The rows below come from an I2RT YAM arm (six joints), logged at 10 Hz.
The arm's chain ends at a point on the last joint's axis. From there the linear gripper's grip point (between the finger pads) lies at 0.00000 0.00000 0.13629 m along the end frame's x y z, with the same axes.
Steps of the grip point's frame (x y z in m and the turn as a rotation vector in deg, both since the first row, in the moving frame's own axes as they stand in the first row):
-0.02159 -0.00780 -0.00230 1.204 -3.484 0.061
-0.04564 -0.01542 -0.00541 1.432 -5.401 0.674
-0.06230 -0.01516 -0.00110 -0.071 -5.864 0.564
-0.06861 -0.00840 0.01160 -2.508 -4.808 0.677
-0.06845 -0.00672 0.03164 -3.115 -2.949 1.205
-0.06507 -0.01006 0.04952 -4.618 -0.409 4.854
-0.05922 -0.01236 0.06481 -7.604 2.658 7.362
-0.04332 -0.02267 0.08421 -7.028 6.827 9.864
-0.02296 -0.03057 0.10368 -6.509 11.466 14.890
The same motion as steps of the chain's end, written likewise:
-0.01331 -0.00493 -0.00202 1.204 -3.484 0.061
-0.03283 -0.01194 -0.00476 1.432 -5.401 0.674
-0.04837 -0.01526 -0.00039 -0.071 -5.864 0.564
-0.05716 -0.01429 0.01221 -2.508 -4.808 0.677
-0.06136 -0.01405 0.03202 -3.115 -2.949 1.205
-0.06363 -0.02098 0.04997 -4.618 -0.409 4.854
-0.06435 -0.03074 0.06615 -7.604 2.658 7.362
-0.05797 -0.04062 0.08619 -7.028 6.827 9.864
-0.04770 -0.04925 0.10725 -6.509 11.466 14.890

